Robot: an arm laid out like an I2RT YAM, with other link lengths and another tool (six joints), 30 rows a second.
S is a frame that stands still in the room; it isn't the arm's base.
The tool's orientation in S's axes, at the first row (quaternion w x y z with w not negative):
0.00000, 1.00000, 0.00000, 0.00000
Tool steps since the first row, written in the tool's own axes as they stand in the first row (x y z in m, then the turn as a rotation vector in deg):
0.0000, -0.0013, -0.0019, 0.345, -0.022, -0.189
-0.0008, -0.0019, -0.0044, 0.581, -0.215, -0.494
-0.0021, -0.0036, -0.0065, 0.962, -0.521, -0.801
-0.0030, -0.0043, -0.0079, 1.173, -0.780, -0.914
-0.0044, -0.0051, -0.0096, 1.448, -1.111, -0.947
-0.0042, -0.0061, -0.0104, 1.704, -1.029, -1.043
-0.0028, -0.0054, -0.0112, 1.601, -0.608, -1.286
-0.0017, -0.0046, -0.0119, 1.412, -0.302, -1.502
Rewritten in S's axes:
0.0000, 0.0013, 0.0019, 0.345, 0.022, 0.189
-0.0008, 0.0019, 0.0044, 0.581, 0.215, 0.494
-0.0021, 0.0036, 0.0065, 0.962, 0.521, 0.801
-0.0030, 0.0043, 0.0079, 1.173, 0.780, 0.914
-0.0044, 0.0051, 0.0096, 1.448, 1.111, 0.947
-0.0042, 0.0061, 0.0104, 1.704, 1.029, 1.043
-0.0028, 0.0054, 0.0112, 1.601, 0.608, 1.286
-0.0017, 0.0046, 0.0119, 1.412, 0.302, 1.502

